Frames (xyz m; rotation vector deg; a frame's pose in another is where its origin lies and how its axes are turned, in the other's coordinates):
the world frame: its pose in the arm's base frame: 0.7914 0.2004 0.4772 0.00 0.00 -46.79
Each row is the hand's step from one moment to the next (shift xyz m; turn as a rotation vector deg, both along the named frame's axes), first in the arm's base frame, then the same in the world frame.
Working: the arm's base frame: its pose in the world frame: -0.3958 -0.7140 -0.4772 0.00 0.00 46.79

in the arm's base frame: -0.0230 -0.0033 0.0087 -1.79 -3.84 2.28
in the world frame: -0.0133 -0.0190 0.0087 1.57 -3.93 2.28
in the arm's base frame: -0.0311 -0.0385 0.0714 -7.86 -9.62 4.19
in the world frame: 0.0068 -0.0490 0.0714 1.63 -12.32 4.19
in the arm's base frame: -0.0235 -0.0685 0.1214 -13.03 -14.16 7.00
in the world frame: 0.0338 -0.0640 0.1214 1.40 -19.19 7.00
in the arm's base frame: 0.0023 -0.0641 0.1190 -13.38 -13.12 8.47
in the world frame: 0.0483 -0.0422 0.1190 0.40 -18.73 8.47
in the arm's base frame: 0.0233 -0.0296 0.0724 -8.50 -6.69 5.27
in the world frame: 0.0375 -0.0033 0.0724 -0.94 -10.78 5.27
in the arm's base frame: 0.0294 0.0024 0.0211 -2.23 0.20 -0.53
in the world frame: 0.0184 0.0231 0.0211 -1.67 -1.49 -0.53
